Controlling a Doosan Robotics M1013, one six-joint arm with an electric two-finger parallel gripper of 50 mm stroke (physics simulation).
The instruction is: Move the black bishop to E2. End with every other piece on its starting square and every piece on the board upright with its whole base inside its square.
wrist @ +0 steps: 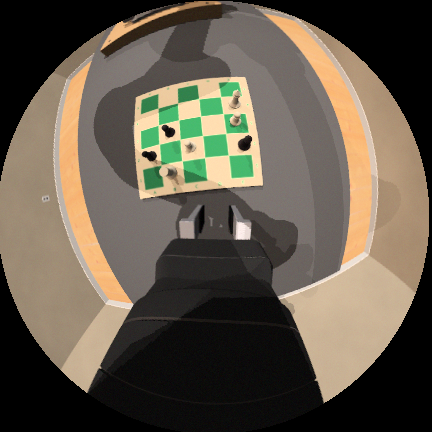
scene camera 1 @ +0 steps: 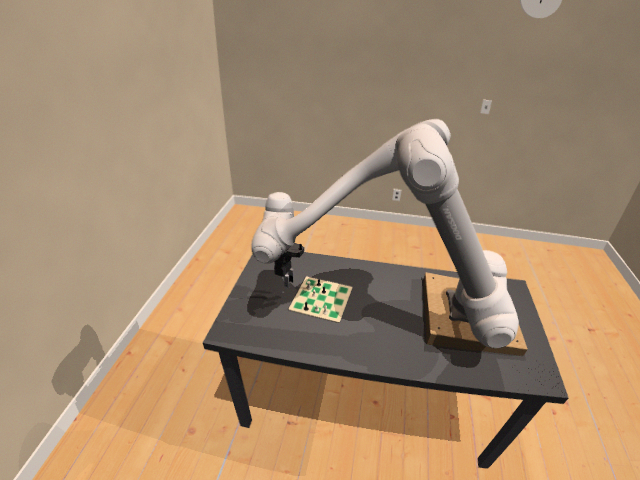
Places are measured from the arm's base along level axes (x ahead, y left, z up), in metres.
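Pixels of known places: gripper, fingertip midpoint: (wrist: 216,213) (scene camera 1: 289,283).
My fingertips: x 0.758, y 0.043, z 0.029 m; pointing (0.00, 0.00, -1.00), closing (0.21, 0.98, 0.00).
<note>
Ahead of a thing's pixels: the offset from my fingertips to its top centre. Level surfaces: height alone.
A black piece @(dx -0.089, dy +0.063, dz -0.022 m) (scene camera 1: 306,306) (wrist: 244,144), which looks like the bishop, stands upright on the light square in the rightmost column, second row from the gripper side in the wrist view; its base appears to be inside the square. The chessboard @(dx -0.138, dy -0.017, dz -0.066 m) (scene camera 1: 330,318) (wrist: 200,190) has five columns; its row numbers are too small to read. My gripper (scene camera 1: 288,279) (wrist: 216,213) is partly open and empty. It hangs above the table beside the board's edge, apart from the pieces.
Two other black pieces @(dx -0.108, dy -0.094, dz -0.034 m) (wrist: 149,155) @(dx -0.140, dy -0.053, dz -0.034 m) (wrist: 168,131) stand at the board's left side in the wrist view. White pieces @(dx -0.170, dy +0.066, dz -0.022 m) (wrist: 235,100) @(dx -0.134, dy +0.058, dz -0.034 m) (wrist: 235,120) @(dx -0.103, dy -0.023, dz -0.034 m) (wrist: 190,147) @(dx -0.069, dy -0.065, dz -0.033 m) (wrist: 168,171) also stand on it. The arm's wooden base board (scene camera 1: 434,310) lies across the table @(dz -0.072 m) (scene camera 1: 372,356).
</note>
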